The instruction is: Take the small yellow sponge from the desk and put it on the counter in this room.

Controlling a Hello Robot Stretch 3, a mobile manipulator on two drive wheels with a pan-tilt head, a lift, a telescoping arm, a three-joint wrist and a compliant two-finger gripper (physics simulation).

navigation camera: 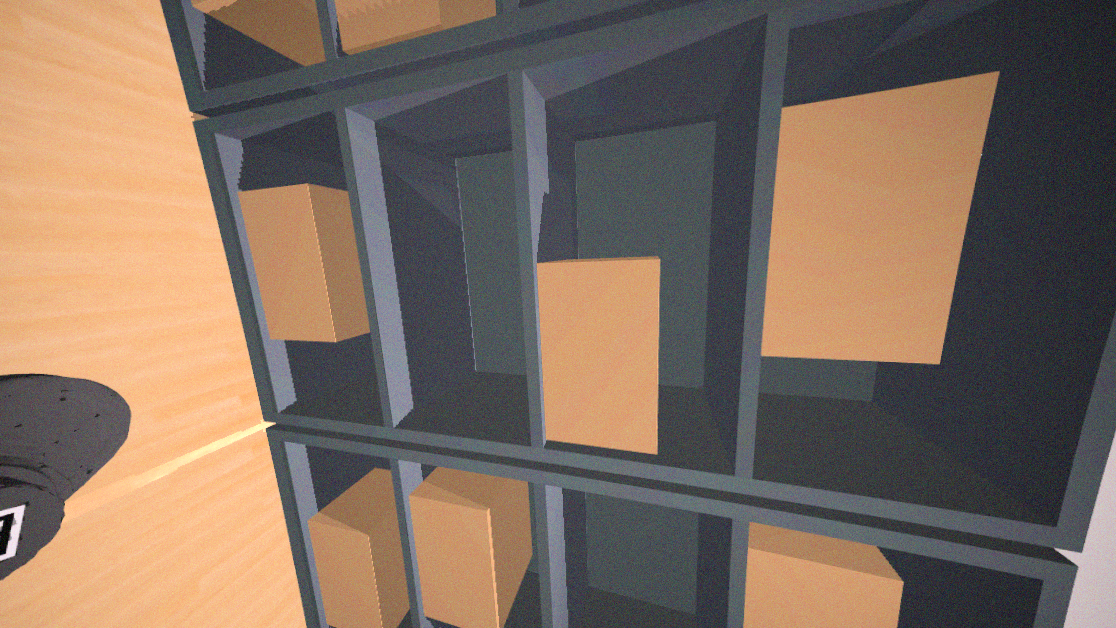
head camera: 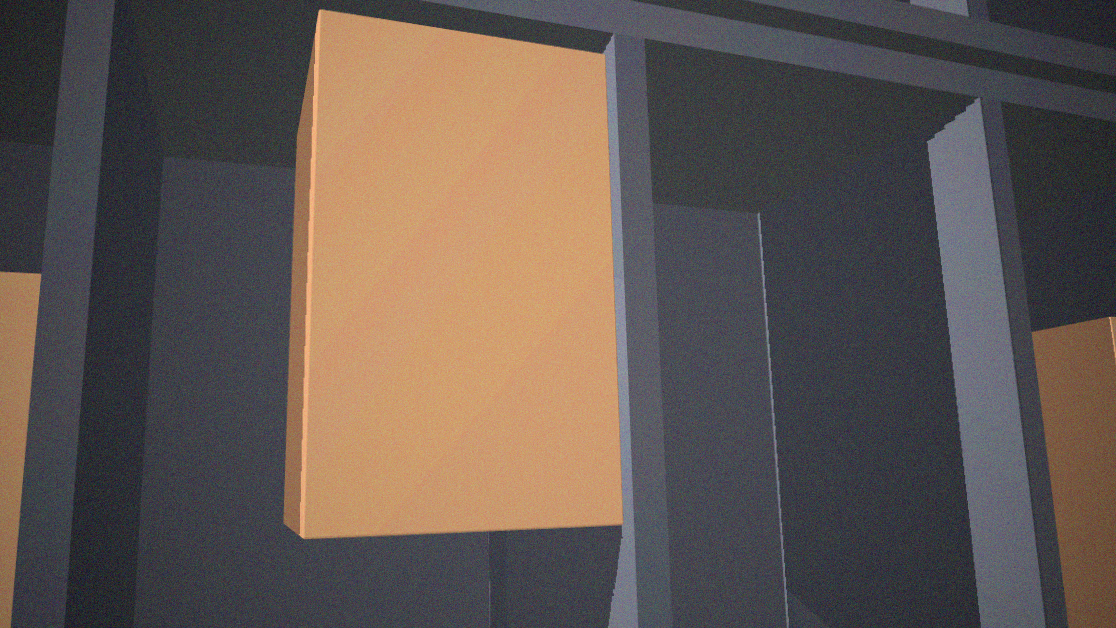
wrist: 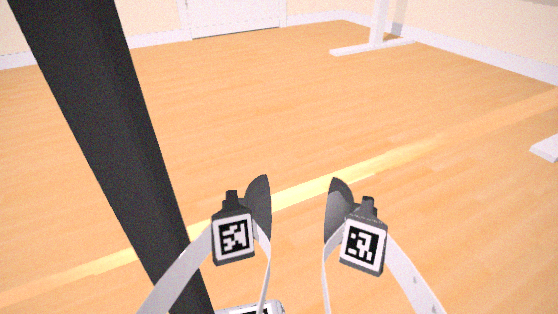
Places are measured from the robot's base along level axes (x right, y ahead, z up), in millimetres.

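Pixels of known places: gripper, fingertip midpoint: (wrist: 298, 199).
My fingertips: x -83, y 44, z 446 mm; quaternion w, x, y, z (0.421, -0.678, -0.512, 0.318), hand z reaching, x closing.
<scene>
Behind a point stands the place of what it marks.
My gripper (wrist: 298, 199) {y 44, x -83, z 446 mm} is open in the wrist view, its two dark fingertips apart over the wooden floor with no object between them. The yellow sponge does not show in any view. No desk top or counter top shows. White legs with flat feet, one of them a leg (wrist: 378, 25) {y 1029, x -1784, z 154 mm} at the upper right of the wrist view, stand on the floor; what they carry is out of view.
A dark grey shelf unit (head camera: 649, 312) {y -729, x 38, z 968 mm} (navigation camera: 750, 312) {y -709, x 114, z 1426 mm} with brown boxes (head camera: 460, 289) {y -753, x 27, z 1136 mm} (navigation camera: 600, 351) {y -754, x 25, z 1136 mm} fills much of the head and navigation views. The robot's black mast (wrist: 115, 140) {y -62, x -116, z 486 mm} crosses the wrist view at left. A white door (wrist: 235, 15) {y 147, x -2478, z 139 mm} is at the far wall.
</scene>
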